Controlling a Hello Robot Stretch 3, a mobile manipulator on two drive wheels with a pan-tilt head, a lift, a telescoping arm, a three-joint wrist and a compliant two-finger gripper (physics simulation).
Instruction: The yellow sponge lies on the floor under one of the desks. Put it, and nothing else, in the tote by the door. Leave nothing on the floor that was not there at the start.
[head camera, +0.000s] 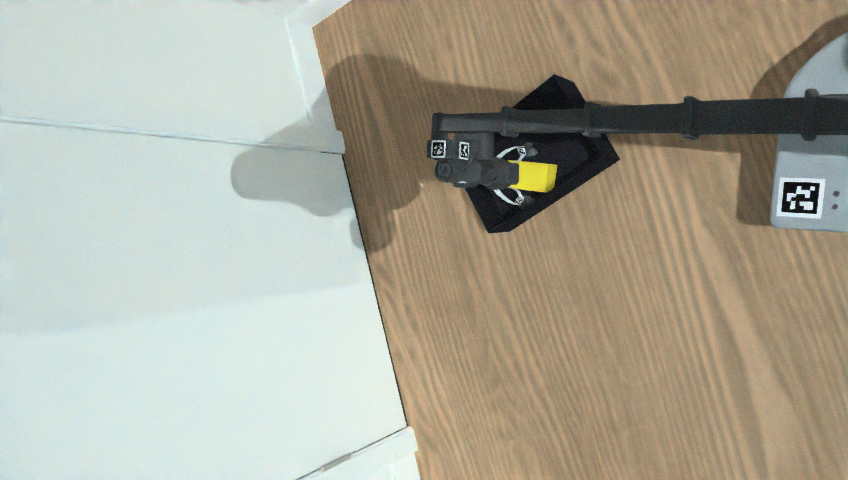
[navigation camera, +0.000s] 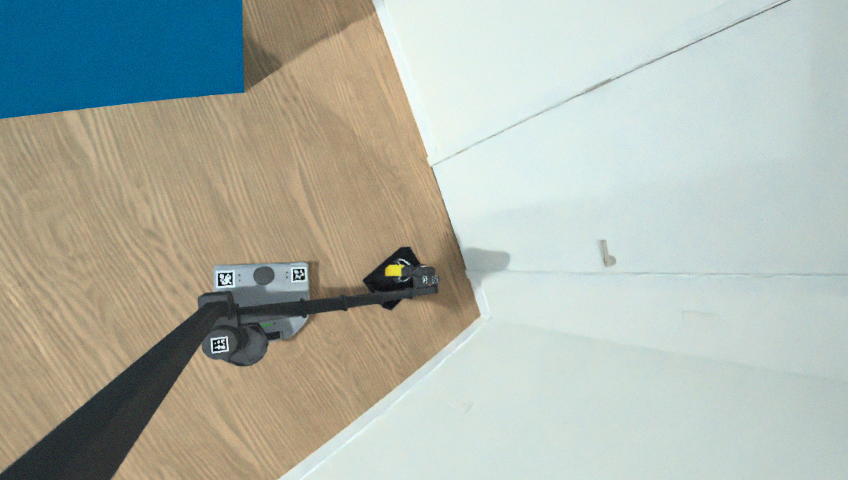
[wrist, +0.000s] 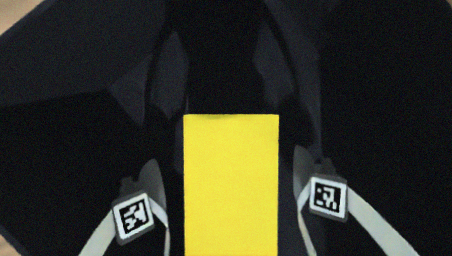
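Where they show: gripper, fingertip midpoint: (head camera: 530, 176) (navigation camera: 395, 269); robot's base at its link origin: (navigation camera: 263, 274).
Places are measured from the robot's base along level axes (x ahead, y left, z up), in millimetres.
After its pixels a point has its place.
Note:
The yellow sponge (head camera: 540, 177) @(x -20, y -624, z 48 mm) (navigation camera: 393, 270) @(x -23, y -636, z 48 mm) (wrist: 231, 200) is over or inside the black tote (head camera: 602, 159) @(x -59, y -476, z 84 mm) (navigation camera: 377, 279) @(x -68, y -558, z 3 mm) (wrist: 65, 55), within its outline. My gripper (head camera: 524, 175) @(x -22, y -663, z 16 mm) (navigation camera: 403, 270) @(x -22, y -663, z 16 mm) (wrist: 227, 170) @(x -22, y -663, z 16 mm) is open, pointing down over the tote. In the wrist view its fingers stand apart on either side of the sponge, with a dark gap between each finger and the sponge. The gripper's wrist hides part of the sponge and the tote in the head view. Whether the sponge's underside rests on the tote's bottom is hidden.
The dark telescoping arm (head camera: 642, 120) @(x -101, y -317, z 372 mm) (navigation camera: 324, 305) @(x -102, y -181, z 374 mm) crosses above the tote from my grey base (head camera: 800, 160) @(x -59, y -135, z 160 mm) (navigation camera: 255, 289) @(x -48, y 31, z 160 mm). A white door (head camera: 178, 237) @(x 137, y -1174, z 558 mm) (navigation camera: 595, 208) @(x 217, y -1144, z 907 mm) with a handle (navigation camera: 605, 252) @(x 27, y -1163, z 926 mm) stands close beyond the tote. A blue surface (navigation camera: 119, 53) @(x 715, y 443, z 272 mm) is at the navigation view's upper left.

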